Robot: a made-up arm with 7 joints. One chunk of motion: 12 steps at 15 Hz.
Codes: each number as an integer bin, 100 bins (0 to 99) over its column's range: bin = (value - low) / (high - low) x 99, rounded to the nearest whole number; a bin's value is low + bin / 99 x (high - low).
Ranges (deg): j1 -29..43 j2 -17..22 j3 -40..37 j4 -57..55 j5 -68..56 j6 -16..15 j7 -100..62
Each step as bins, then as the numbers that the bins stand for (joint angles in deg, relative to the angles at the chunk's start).
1 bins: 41 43 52 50 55 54 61
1 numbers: 0.82 -0.06 0.44 -0.43 0.89 0.91 -0.18
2 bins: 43 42 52 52 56 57 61
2 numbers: 2.27 -0.45 0.44 1.83 2.14 1.85 -0.18
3 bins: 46 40 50 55 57 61 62
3 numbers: 4.45 -1.24 -1.11 5.22 3.39 3.10 1.45
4 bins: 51 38 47 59 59 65 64
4 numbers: 8.09 -2.03 -3.44 9.75 5.90 4.35 4.73
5 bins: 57 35 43 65 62 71 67
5 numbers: 12.45 -3.21 -6.56 16.54 9.66 6.23 9.64
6 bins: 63 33 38 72 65 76 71
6 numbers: 16.82 -4.00 -10.44 24.45 13.41 7.80 16.18
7 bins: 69 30 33 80 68 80 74
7 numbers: 21.18 -5.18 -14.33 33.51 17.17 9.05 21.09
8 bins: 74 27 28 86 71 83 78
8 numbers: 24.82 -6.36 -18.22 40.29 20.93 9.99 27.64
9 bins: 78 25 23 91 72 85 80
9 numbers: 27.73 -7.15 -22.11 45.95 22.18 10.62 30.91
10 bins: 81 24 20 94 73 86 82
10 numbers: 29.91 -7.55 -24.44 49.34 23.43 10.93 34.18
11 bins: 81 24 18 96 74 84 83
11 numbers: 29.91 -7.55 -26.00 51.61 24.69 10.30 35.82
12 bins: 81 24 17 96 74 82 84
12 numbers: 29.91 -7.55 -26.78 51.61 24.69 9.68 37.45
